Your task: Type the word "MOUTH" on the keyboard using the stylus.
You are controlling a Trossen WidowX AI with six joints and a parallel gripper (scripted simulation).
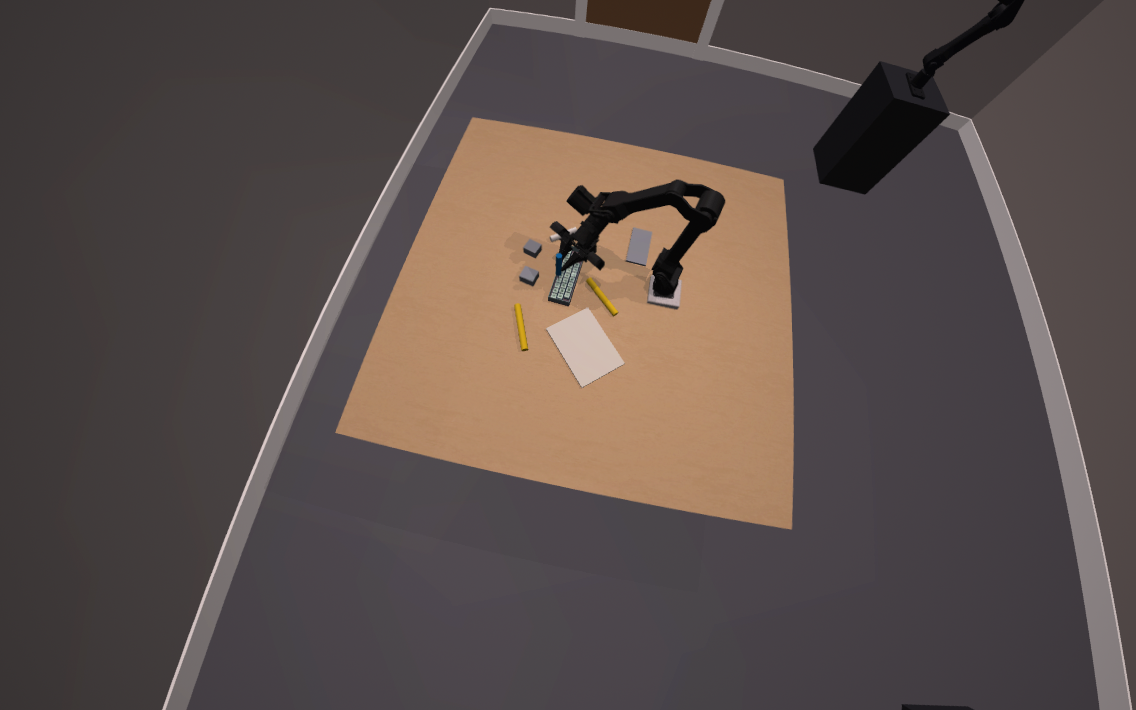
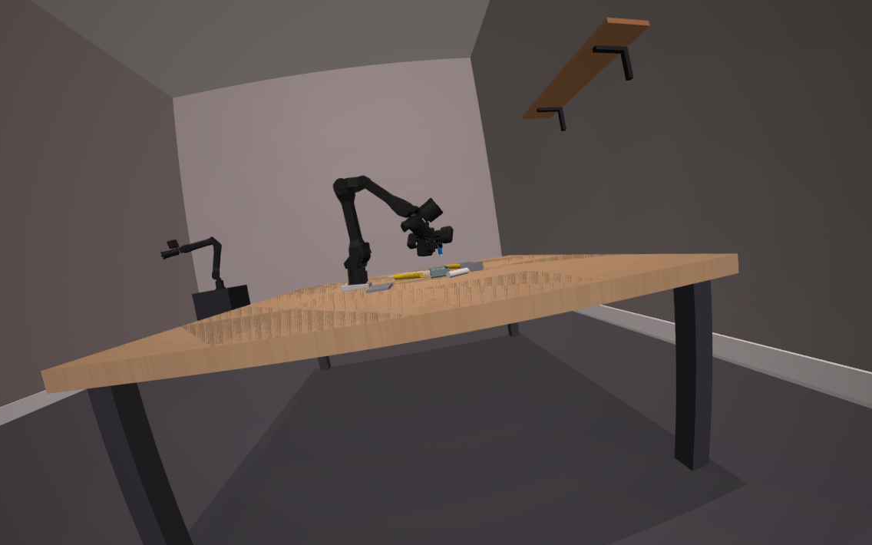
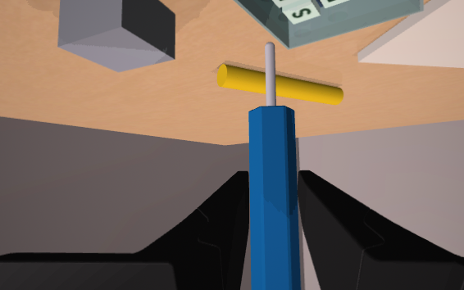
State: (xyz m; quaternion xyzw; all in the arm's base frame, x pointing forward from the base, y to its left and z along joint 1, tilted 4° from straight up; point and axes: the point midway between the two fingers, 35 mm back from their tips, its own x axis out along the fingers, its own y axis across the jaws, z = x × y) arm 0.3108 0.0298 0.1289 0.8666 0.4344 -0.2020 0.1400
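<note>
Right now the grey block is 100 mm ahead of my gripper tip, 90 mm below it and 10 mm to the right of it. Also, from my gripper tip: white cylinder (200 mm to the right, 100 mm below, 20 mm ahead); then yellow pencil (140 mm behind, 100 mm below, 10 mm to the left); then blue stylus (10 mm below).
</note>
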